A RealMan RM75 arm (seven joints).
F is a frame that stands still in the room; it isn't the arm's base.
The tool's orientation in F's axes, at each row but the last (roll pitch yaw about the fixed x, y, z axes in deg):
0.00, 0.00, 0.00
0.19, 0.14, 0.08
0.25, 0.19, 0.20
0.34, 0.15, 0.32
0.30, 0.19, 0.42
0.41, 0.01, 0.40
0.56, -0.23, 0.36
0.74, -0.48, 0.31
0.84, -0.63, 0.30
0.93, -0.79, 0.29
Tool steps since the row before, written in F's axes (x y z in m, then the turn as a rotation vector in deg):
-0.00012, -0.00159, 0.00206, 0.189, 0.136, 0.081
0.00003, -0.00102, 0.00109, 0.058, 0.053, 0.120
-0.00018, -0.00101, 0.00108, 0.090, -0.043, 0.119
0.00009, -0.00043, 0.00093, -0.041, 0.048, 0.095
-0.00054, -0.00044, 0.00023, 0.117, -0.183, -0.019
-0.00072, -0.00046, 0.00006, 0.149, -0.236, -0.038
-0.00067, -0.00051, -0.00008, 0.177, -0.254, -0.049
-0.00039, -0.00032, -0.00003, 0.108, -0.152, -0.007
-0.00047, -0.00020, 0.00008, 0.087, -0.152, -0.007
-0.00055, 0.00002, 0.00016, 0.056, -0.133, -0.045
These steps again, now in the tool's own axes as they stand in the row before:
-0.00012, -0.00159, 0.00206, 0.189, 0.136, 0.081
0.00003, -0.00102, 0.00109, 0.058, 0.053, 0.120
-0.00019, -0.00100, 0.00108, 0.089, -0.043, 0.119
0.00009, -0.00042, 0.00093, -0.041, 0.049, 0.095
-0.00054, -0.00043, 0.00023, 0.116, -0.184, -0.018
-0.00072, -0.00045, 0.00006, 0.147, -0.237, -0.036
-0.00067, -0.00051, -0.00007, 0.175, -0.256, -0.047
-0.00039, -0.00032, -0.00002, 0.107, -0.153, -0.006
-0.00047, -0.00020, 0.00009, 0.086, -0.153, -0.006
-0.00055, 0.00003, 0.00017, 0.055, -0.134, -0.044

